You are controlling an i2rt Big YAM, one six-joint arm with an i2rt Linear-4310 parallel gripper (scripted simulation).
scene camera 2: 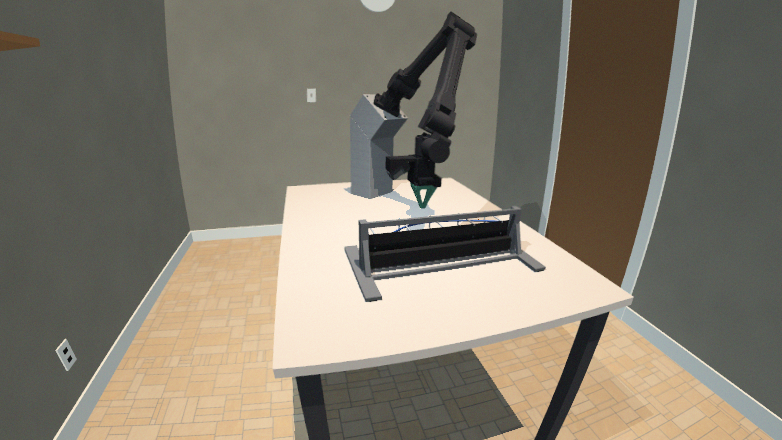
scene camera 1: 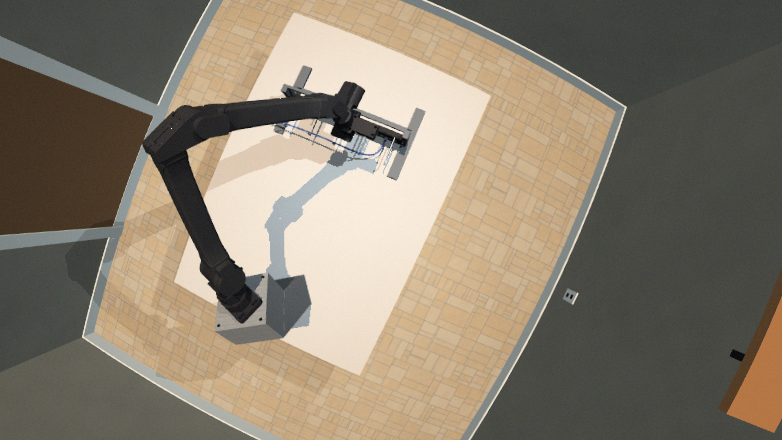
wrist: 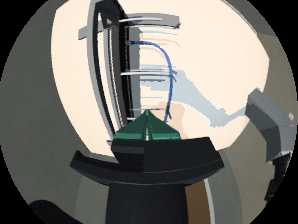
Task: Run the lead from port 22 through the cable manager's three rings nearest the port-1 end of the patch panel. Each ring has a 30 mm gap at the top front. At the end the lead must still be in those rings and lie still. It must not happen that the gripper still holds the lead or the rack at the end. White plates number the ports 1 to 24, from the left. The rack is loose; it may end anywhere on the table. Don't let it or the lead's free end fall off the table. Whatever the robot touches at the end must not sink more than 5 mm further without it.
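Note:
Through scene camera 2 I see a grey rack [scene camera 2: 395, 250], and my gripper [scene camera 2: 422, 208] is visible there too. The wrist view shows me the gripper [wrist: 147, 113] as well.

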